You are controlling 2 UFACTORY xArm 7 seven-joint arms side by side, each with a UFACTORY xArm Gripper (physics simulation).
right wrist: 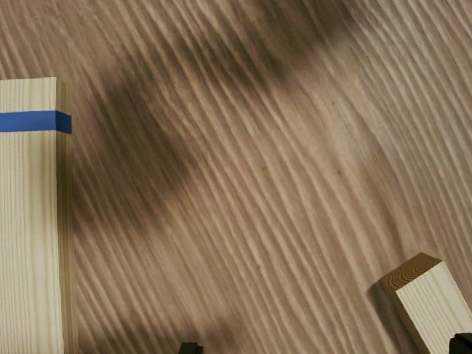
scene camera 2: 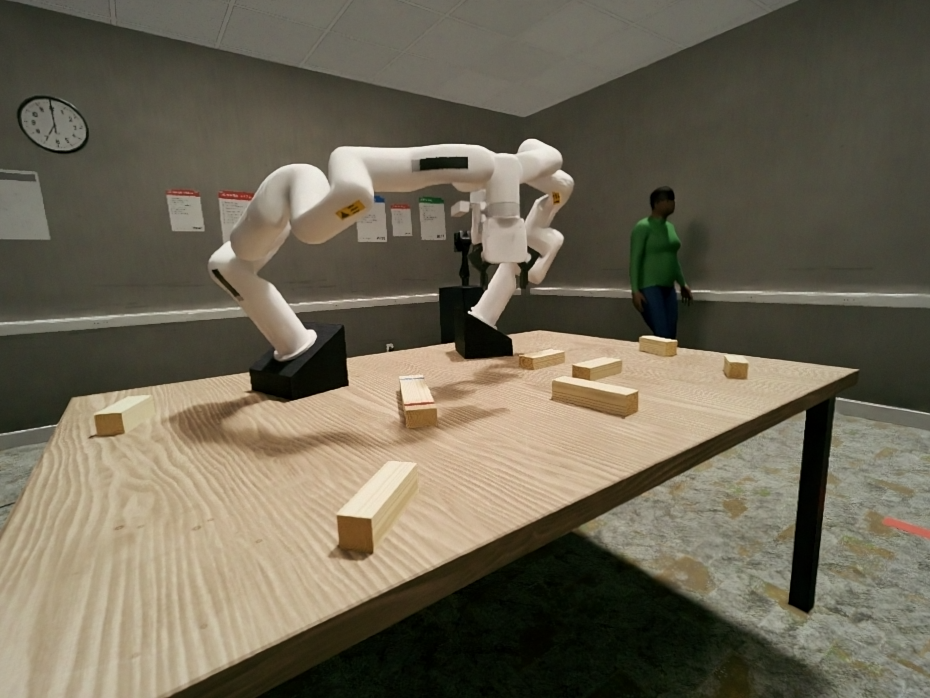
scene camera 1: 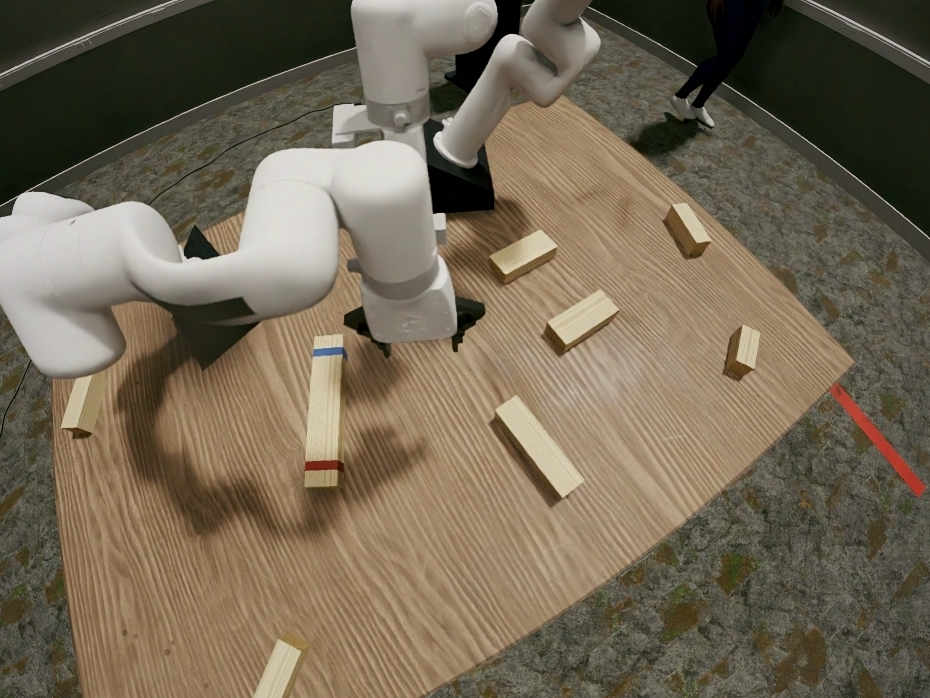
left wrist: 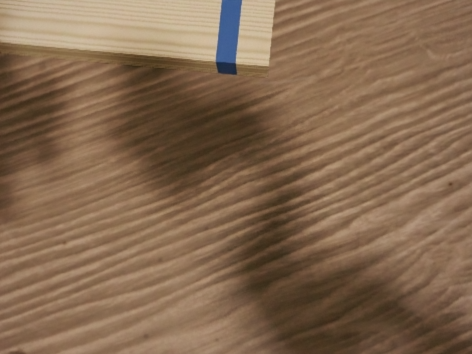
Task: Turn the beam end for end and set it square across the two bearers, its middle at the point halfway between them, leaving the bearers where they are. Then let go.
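Where they show: right gripper, fingertip midpoint: point(scene camera 2: 504, 289) point(scene camera 1: 421, 345); left arm's base, origin of the base link: point(scene camera 1: 455, 150); right arm's base, origin of the base link: point(scene camera 2: 296, 346).
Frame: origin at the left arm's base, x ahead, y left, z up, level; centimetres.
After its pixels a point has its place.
The beam point(scene camera 1: 325, 409) @(x 48.2, y -50.1, z -8.1 cm) point(scene camera 2: 417, 401) @(x 56.3, y -53.8, z -8.1 cm) point(left wrist: 115, 30) @(x 46.4, y -48.5, z -8.1 cm) point(right wrist: 30, 210) @(x 44.1, y -48.2, z -8.1 cm) lies on the table, its blue band at the back and red band nearer the front in scene camera 1. Two parallel short blocks, seemingly the bearers, are a rear one point(scene camera 1: 523, 256) @(x 32.9, y 1.7, z -8.1 cm) point(scene camera 2: 541, 359) @(x 35.1, y -0.8, z -9.1 cm) and a nearer one point(scene camera 1: 582, 320) @(x 53.1, y 4.4, z -8.1 cm) point(scene camera 2: 597, 367) @(x 56.0, y 1.5, z -8.4 cm), to the beam's right, with nothing across them. My right gripper point(scene camera 1: 420, 348) @(x 55.8, y -29.8, z 14.7 cm) point(right wrist: 325, 347) @(x 55.8, y -29.8, z 14.7 cm) is open and empty, high above the table, right of the beam's blue end. My left gripper is hidden behind the right arm, and its fingers do not show in the left wrist view.
A long plain block point(scene camera 1: 538, 447) @(x 72.1, y -17.3, z -7.2 cm) point(scene camera 2: 594, 395) @(x 74.2, y -19.0, z -8.8 cm) point(right wrist: 435, 305) @(x 65.0, y -18.0, z -7.2 cm) lies in front of the two short blocks. Other blocks lie at the far left point(scene camera 1: 83, 404) @(x 22.6, y -106.0, z -7.3 cm), front point(scene camera 1: 280, 667) @(x 87.7, y -72.4, z -7.5 cm), back right point(scene camera 1: 687, 229) @(x 43.0, y 44.4, z -7.2 cm) and right point(scene camera 1: 742, 350) @(x 75.3, y 32.9, z -7.5 cm). The right arm crosses in front of the left arm.
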